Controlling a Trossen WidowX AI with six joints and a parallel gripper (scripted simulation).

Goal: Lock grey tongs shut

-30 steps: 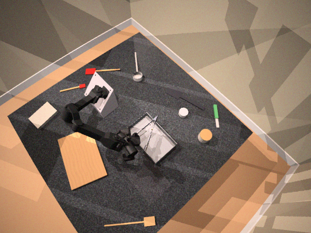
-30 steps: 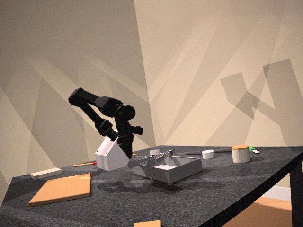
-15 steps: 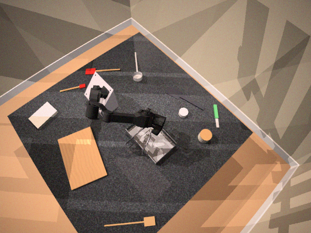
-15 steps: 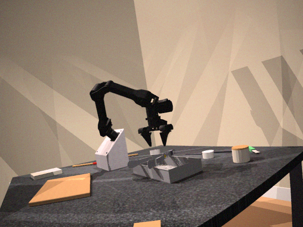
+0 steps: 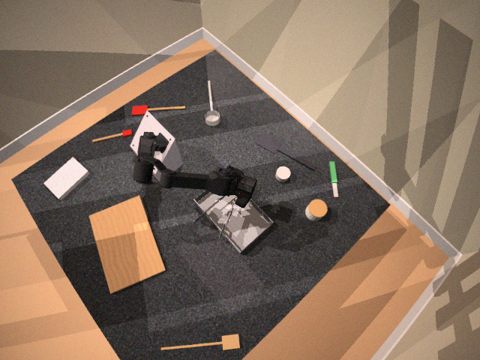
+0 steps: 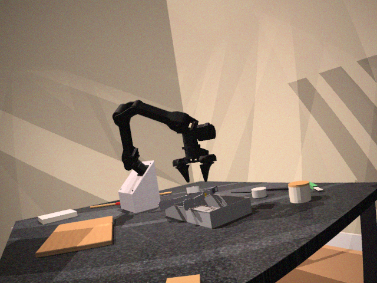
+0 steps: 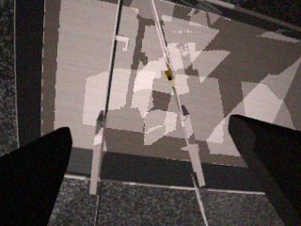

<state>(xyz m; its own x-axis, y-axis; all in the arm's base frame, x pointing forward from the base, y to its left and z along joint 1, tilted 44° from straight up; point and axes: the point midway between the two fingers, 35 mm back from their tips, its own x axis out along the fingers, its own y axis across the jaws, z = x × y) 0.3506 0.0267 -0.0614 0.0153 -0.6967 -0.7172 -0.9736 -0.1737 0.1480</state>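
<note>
Now: gripper tip 20 mm short of the yellow lock piece, 20 mm to the right of it and 60 mm above it. Round my gripper tip: white puck (60 mm ahead, 290 mm to the left, 110 mm below); cork-lidded jar (290 mm ahead, 260 mm to the left, 90 mm below); grey roasting tin (40 mm ahead, 10 mm to the right, 100 mm below).
</note>
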